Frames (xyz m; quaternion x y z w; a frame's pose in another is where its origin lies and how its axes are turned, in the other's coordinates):
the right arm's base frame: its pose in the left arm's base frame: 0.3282 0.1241 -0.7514 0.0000 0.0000 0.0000 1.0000
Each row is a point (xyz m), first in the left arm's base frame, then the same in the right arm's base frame.
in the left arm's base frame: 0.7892 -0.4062 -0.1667
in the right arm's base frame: 0.4610 -0.5303 0.5847
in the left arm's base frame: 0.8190 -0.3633 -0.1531
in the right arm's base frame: 0.4908 -0.4874 0.5983
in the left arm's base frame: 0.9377 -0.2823 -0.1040
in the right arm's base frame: 0.6095 -0.4064 0.6474
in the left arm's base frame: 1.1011 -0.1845 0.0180
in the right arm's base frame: 0.7729 -0.3086 0.7694
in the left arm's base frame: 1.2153 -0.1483 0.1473
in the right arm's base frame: 0.8871 -0.2724 0.8987
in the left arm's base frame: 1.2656 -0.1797 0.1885
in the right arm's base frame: 0.9374 -0.3038 0.9399
